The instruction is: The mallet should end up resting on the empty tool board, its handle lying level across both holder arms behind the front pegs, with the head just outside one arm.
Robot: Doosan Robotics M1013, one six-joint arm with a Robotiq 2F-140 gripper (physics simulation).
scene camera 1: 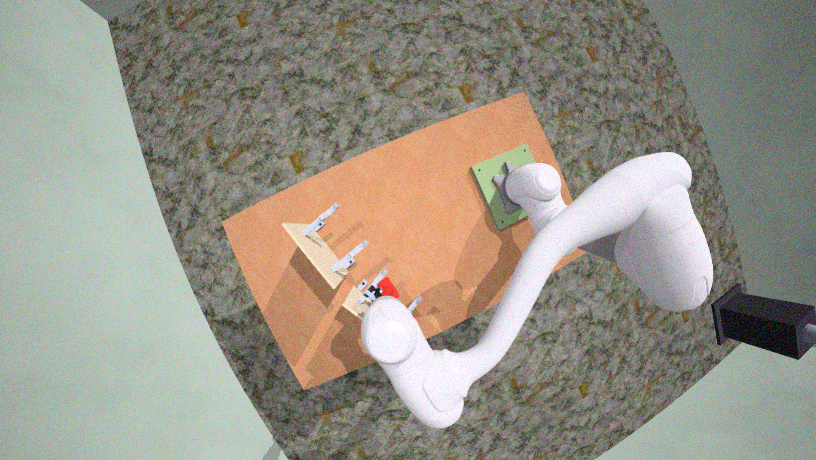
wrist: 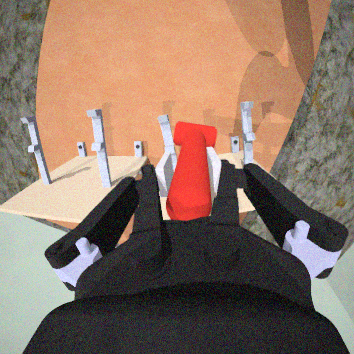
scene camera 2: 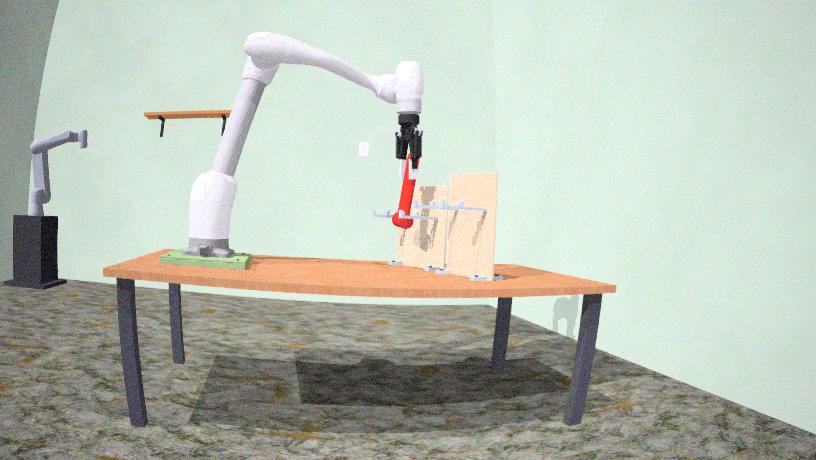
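Where they show: gripper, fingertip midpoint: point(wrist: 189, 159) point(scene camera 2: 408, 179); arm's base, link origin: point(scene camera 1: 515, 189) point(scene camera 2: 208, 254).
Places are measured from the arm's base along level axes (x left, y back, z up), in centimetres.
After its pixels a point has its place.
The red mallet point(scene camera 1: 388, 287) @[z 19.6, x 13.6, y -68.3 cm] point(scene camera 2: 406, 197) @[z 22.1, x 12.9, y -69.7 cm] point(wrist: 191, 170) @[z 34.0, x 13.7, y -69.4 cm] hangs off the table from my gripper point(scene camera 2: 408, 170) @[z 28.5, x 14.0, y -70.1 cm] point(wrist: 189, 159) @[z 28.5, x 14.0, y -70.1 cm], which is shut on its handle. The handle is steep, head low and handle end up between the fingers. The smaller tool board point(scene camera 1: 351, 302) @[z 20.3, x 13.3, y -82.4 cm] point(scene camera 2: 407, 251) @[z 2.7, x 28.8, y -74.1 cm] point(wrist: 246, 202) @[z 25.6, x 26.6, y -75.3 cm] stands upright behind the mallet, partly hidden by the gripper. Its two pegged arms show in the wrist view, the left arm point(wrist: 169, 142) @[z 15.9, x 10.8, y -71.8 cm] close beside the mallet and the right arm point(wrist: 247, 130) @[z 15.9, x 25.2, y -64.3 cm] farther off. The head is at about arm height in scene camera 2; whether it touches the arm is unclear.
A taller tool board point(scene camera 1: 311, 251) @[z 25.0, x -8.5, y -86.9 cm] point(scene camera 2: 474, 240) @[z 9.1, x -10.4, y -87.4 cm] point(wrist: 75, 195) @[z 23.5, x -4.6, y -85.8 cm] stands next to the smaller one, its two arms point(wrist: 37, 150) @[z 19.3, x -17.5, y -80.8 cm] point(wrist: 100, 150) @[z 19.3, x -1.9, y -76.4 cm] also bare. The robot's green base plate point(scene camera 1: 485, 197) @[z -0.1, x -1.8, y -15.3 cm] point(scene camera 2: 202, 262) @[z -1.3, x -17.2, y -1.0 cm] is at the other end of the table point(scene camera 1: 411, 177) @[z -2.6, x -22.2, y -42.2 cm] point(scene camera 2: 320, 277) @[z -2.6, x -23.2, y -39.4 cm].
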